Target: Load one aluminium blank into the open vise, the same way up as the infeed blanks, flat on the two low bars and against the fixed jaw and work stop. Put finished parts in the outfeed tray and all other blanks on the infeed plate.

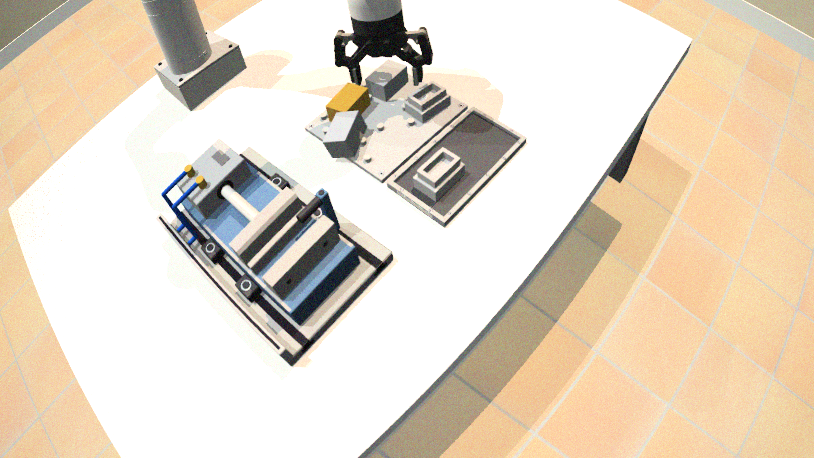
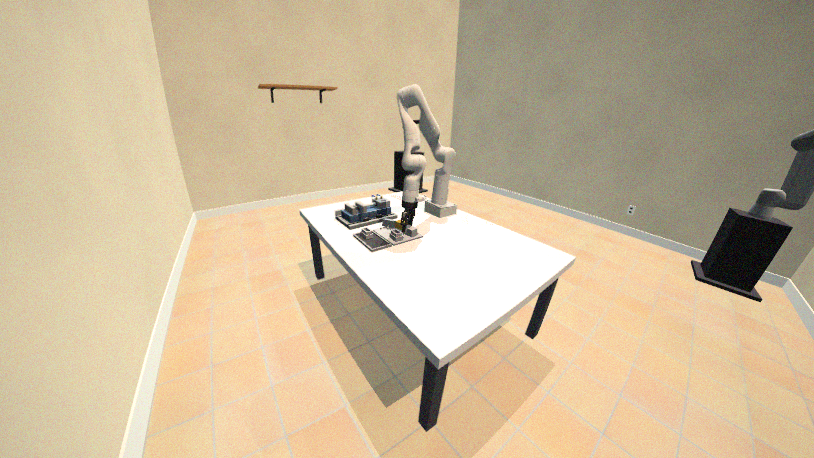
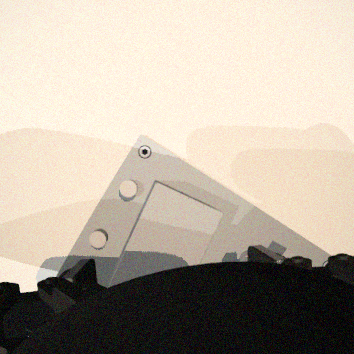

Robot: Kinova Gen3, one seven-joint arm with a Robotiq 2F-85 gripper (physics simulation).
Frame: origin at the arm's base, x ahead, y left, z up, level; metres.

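Seen in the pictures: gripper, fingertip midpoint: (image 1: 387,82) (image 2: 407,229); arm's base, link origin: (image 1: 190,60) (image 2: 438,202).
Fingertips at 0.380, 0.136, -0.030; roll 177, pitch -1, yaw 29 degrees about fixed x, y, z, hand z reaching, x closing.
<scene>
Offsets run from my fingertips to a thing's top centre, as dx, dy, dz. "pt": to the spot under its first point.
The open vise {+0.026, -0.312, +0.066} (image 1: 301,256) (image 2: 364,213) has no blank between its jaws; a dark work stop rod {+0.100, -0.265, +0.063} (image 1: 310,208) reaches over the gap. On the light infeed plate {+0.024, -0.041, -0.025} (image 1: 392,142) (image 3: 110,215) are a grey blank {-0.011, +0.011, +0.011} (image 1: 382,86) with a round mark on top, a second grey block {+0.015, -0.118, +0.019} (image 1: 344,133) that looks tilted, a brass-coloured block {-0.026, -0.066, +0.011} (image 1: 348,101) and a stepped part {+0.072, +0.005, +0.010} (image 1: 426,102) with a pocket. A similar stepped part {+0.163, -0.101, +0.008} (image 1: 439,172) sits in the dark outfeed tray (image 1: 492,139). My gripper (image 1: 386,79) (image 3: 172,270) is open and empty, its fingers either side of the round-marked blank, height unclear.
Small pegs stand up from the infeed plate, which adjoins the tray. The vise's blue hoses {pt -0.056, -0.362, +0.077} (image 1: 176,199) and brass fittings stand at its rear left. The robot's base (image 1: 199,71) (image 2: 441,207) is at the back. The table edge (image 1: 546,264) runs beyond the tray.
</scene>
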